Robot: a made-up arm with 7 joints. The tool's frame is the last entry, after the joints.
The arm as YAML. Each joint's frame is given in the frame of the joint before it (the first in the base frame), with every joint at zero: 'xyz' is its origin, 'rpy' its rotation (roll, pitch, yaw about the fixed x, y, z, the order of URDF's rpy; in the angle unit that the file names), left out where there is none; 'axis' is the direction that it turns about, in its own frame. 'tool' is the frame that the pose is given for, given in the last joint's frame.
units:
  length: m
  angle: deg
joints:
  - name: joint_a
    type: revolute
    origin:
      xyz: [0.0, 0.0, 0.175]
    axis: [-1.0, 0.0, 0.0]
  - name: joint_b
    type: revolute
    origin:
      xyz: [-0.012, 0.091, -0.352]
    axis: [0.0, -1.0, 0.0]
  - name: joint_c
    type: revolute
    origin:
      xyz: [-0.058, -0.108, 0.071]
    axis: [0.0, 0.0, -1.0]
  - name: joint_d
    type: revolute
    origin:
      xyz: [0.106, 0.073, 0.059]
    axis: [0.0, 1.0, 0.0]
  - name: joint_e
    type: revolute
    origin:
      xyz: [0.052, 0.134, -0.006]
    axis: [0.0, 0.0, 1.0]
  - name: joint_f
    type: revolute
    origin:
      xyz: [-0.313, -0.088, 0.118]
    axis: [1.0, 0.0, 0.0]
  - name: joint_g
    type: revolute
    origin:
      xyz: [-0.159, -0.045, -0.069]
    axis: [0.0, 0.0, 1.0]
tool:
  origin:
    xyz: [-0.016, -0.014, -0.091]
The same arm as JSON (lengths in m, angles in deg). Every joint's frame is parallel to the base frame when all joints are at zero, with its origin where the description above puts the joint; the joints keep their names.
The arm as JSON. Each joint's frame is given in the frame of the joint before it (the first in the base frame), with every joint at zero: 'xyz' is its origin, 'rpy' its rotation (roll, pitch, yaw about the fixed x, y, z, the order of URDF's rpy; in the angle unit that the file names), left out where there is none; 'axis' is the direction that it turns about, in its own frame. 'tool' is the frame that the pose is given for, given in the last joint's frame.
{"units": {"length": "m", "angle": "deg"}, "joints": [
  {"name": "joint_a", "type": "revolute", "origin": {"xyz": [0.0, 0.0, 0.175]}, "axis": [-1.0, 0.0, 0.0]},
  {"name": "joint_b", "type": "revolute", "origin": {"xyz": [-0.012, 0.091, -0.352]}, "axis": [0.0, -1.0, 0.0]},
  {"name": "joint_c", "type": "revolute", "origin": {"xyz": [-0.058, -0.108, 0.071]}, "axis": [0.0, 0.0, -1.0]},
  {"name": "joint_d", "type": "revolute", "origin": {"xyz": [0.106, 0.073, 0.059]}, "axis": [0.0, 1.0, 0.0]},
  {"name": "joint_e", "type": "revolute", "origin": {"xyz": [0.052, 0.134, -0.006]}, "axis": [0.0, 0.0, 1.0]},
  {"name": "joint_f", "type": "revolute", "origin": {"xyz": [-0.313, -0.088, 0.118]}, "axis": [1.0, 0.0, 0.0]},
  {"name": "joint_g", "type": "revolute", "origin": {"xyz": [-0.159, -0.045, -0.069]}, "axis": [0.0, 0.0, 1.0]}
], "tool": {"origin": {"xyz": [-0.016, -0.014, -0.091]}}}

